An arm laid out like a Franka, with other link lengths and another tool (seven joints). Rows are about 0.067 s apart.
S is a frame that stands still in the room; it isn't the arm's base.
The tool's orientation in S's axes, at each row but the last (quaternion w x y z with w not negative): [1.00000 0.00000 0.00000 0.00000]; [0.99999 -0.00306 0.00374 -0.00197]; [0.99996 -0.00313 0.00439 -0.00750]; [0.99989 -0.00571 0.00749 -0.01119]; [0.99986 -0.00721 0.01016 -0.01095]
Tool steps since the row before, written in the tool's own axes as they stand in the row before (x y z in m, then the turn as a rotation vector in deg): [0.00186 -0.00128 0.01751 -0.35 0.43 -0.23]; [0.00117 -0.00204 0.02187 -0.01 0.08 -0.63]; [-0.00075 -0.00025 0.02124 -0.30 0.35 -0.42]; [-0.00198 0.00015 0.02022 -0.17 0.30 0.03]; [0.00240 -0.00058 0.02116 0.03 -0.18 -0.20]
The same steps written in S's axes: [0.00186 -0.00128 0.01751 -0.35 0.43 -0.23]; [0.00133 -0.00191 0.02187 -0.01 0.08 -0.63]; [-0.00057 -0.00011 0.02125 -0.30 0.35 -0.42]; [-0.00167 0.00042 0.02024 -0.16 0.30 0.03]; [0.00282 -0.00033 0.02111 0.02 -0.18 -0.20]
